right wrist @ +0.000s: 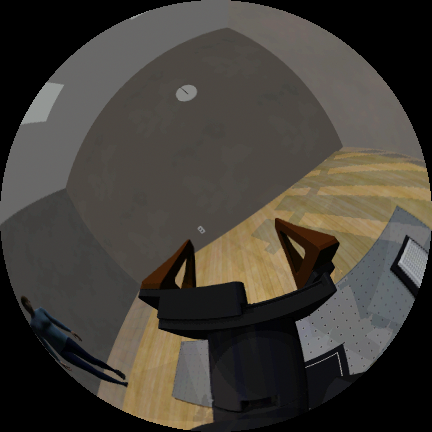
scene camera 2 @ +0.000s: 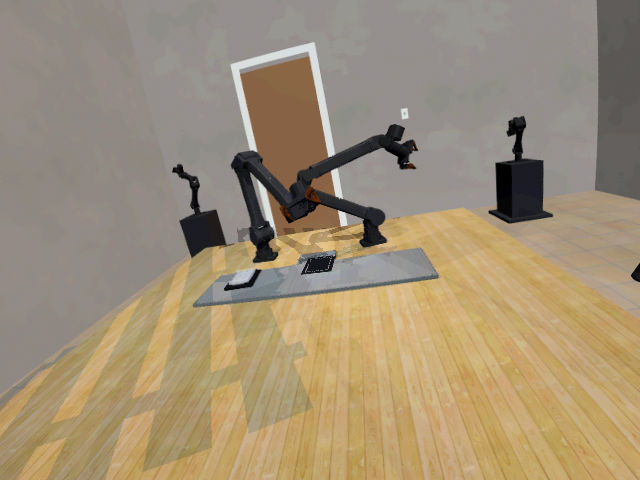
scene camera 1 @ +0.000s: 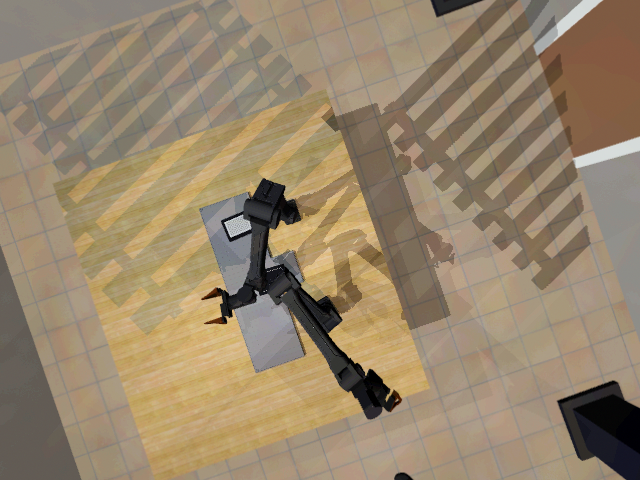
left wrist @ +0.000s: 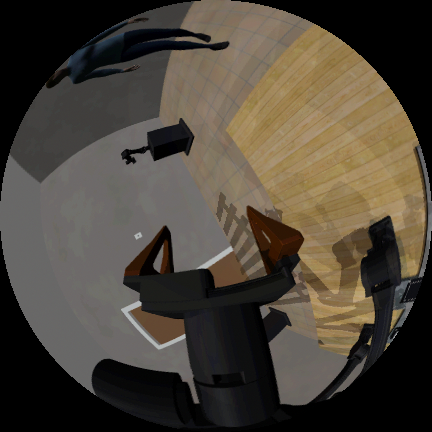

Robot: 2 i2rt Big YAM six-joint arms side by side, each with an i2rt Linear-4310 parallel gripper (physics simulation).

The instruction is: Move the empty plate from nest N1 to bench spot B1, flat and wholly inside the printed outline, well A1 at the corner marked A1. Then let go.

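Places are measured from the left arm's base along level axes (x ahead, y left, z up), in metres.
Pixels of known places: left gripper, between the fingertips: [scene camera 2: 416, 159] [scene camera 1: 391, 391] [left wrist: 205, 219]; right gripper, between the fingertips: [right wrist: 232, 233] [scene camera 2: 294, 205] [scene camera 1: 202, 311]; left arm's base, origin of its link: [scene camera 2: 373, 242] [scene camera 1: 325, 309] [left wrist: 383, 237]; right arm's base, origin of its link: [scene camera 2: 265, 258] [scene camera 1: 290, 212].
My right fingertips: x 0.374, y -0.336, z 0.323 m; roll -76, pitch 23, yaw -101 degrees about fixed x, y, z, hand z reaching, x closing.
Note:
Ahead of a thing's pixels: the offset from my right fingertips to its top centre. "spot": to the spot under its first point. Level surfaces: height alone.
The white plate @(dy -0.286, dx -0.223, dz -0.284 m) [scene camera 1: 237, 226] [scene camera 2: 242, 277] [right wrist: 415, 257] sits in the black-rimmed nest [scene camera 1: 226, 231] [scene camera 2: 253, 280] at the left part of the grey board in scene camera 2. The black bench spot with a white dashed outline @(spot: dy +0.046, dx -0.213, dz -0.308 m) [scene camera 2: 318, 264] [right wrist: 325, 377] lies near the board's middle, with no plate on it; arms partly cover it in scene camera 1. My right gripper [scene camera 1: 203, 311] [scene camera 2: 298, 204] [right wrist: 232, 233] is open and empty, raised above the board, away from the plate. My left gripper [scene camera 1: 395, 400] [scene camera 2: 415, 156] [left wrist: 205, 219] is open and empty, high up and far from the plate. Corner marks are unreadable.
The perforated grey board @(dz -0.310 m) [scene camera 1: 273, 335] [scene camera 2: 387, 268] lies on the wooden table @(dz -0.323 m) [scene camera 1: 206, 403] [scene camera 2: 387, 361]. A small grey piece @(spot: dy +0.036, dx -0.358, dz -0.309 m) [scene camera 1: 293, 263] [scene camera 2: 316, 255] adjoins it behind the bench spot. The arms cross above the board in scene camera 1. A person [left wrist: 100, 55] [right wrist: 55, 325] is in the room.

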